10 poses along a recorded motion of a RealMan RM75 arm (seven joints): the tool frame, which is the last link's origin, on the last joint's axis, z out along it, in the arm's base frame.
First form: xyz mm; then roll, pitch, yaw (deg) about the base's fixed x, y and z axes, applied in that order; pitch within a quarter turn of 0, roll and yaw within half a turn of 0.
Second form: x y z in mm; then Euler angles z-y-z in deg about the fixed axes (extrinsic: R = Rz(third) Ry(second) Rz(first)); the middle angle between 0 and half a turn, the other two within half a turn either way. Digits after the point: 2 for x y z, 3 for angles.
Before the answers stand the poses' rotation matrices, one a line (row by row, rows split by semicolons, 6 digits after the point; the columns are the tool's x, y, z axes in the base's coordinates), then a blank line. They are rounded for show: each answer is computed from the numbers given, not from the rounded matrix.
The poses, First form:
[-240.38 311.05 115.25 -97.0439 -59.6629 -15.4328]
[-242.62 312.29 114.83 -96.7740 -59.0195 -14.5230]
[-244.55 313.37 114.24 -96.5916 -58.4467 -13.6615]
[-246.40 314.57 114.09 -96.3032 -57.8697 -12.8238]
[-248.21 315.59 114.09 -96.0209 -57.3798 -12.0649]
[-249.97 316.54 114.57 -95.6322 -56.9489 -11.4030]
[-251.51 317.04 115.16 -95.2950 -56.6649 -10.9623]
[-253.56 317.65 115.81 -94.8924 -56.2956 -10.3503]
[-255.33 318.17 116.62 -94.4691 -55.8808 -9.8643]
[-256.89 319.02 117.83 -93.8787 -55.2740 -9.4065]
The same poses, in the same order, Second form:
0.486875 0.793037 0.366121; -0.134408 -0.346144 0.928504; 0.863069 -0.501274 -0.061939
0.498299 0.794575 0.346913; -0.129082 -0.327678 0.935930; 0.857343 -0.511153 -0.060716
0.508487 0.795459 0.329676; -0.123594 -0.311480 0.942181; 0.852154 -0.519832 -0.060069
0.518581 0.796358 0.311267; -0.118045 -0.293874 0.948527; 0.846841 -0.528631 -0.058391
0.527161 0.797190 0.294261; -0.112676 -0.277652 0.954051; 0.842262 -0.536094 -0.056543
0.534621 0.798269 0.277392; -0.107828 -0.261121 0.959265; 0.838184 -0.542754 -0.053525
0.539507 0.799177 0.265045; -0.104501 -0.248797 0.962902; 0.835471 -0.547190 -0.050713
0.545879 0.800070 0.248806; -0.099698 -0.232819 0.967396; 0.831912 -0.552887 -0.047325
0.552624 0.799804 0.234350; -0.096094 -0.218165 0.971169; 0.827872 -0.559211 -0.043707
0.561993 0.797921 0.217912; -0.093103 -0.200754 0.975207; 0.821886 -0.568348 -0.038534

[-240.38 311.05 115.25 -149.852 93.551 68.480]
[-242.62 312.29 114.83 -149.196 93.481 69.662]
[-244.55 313.37 114.24 -148.616 93.444 70.715]
[-246.40 314.57 114.09 -148.026 93.347 71.832]
[-248.21 315.59 114.09 -147.524 93.241 72.858]
[-249.97 316.54 114.57 -147.076 93.068 73.872]
[-251.51 317.04 115.16 -146.777 92.907 74.610]
[-253.56 317.65 115.81 -146.392 92.713 75.577]
[-255.33 318.17 116.62 -145.962 92.505 76.433]
[-256.89 319.02 117.83 -145.335 92.208 77.404]

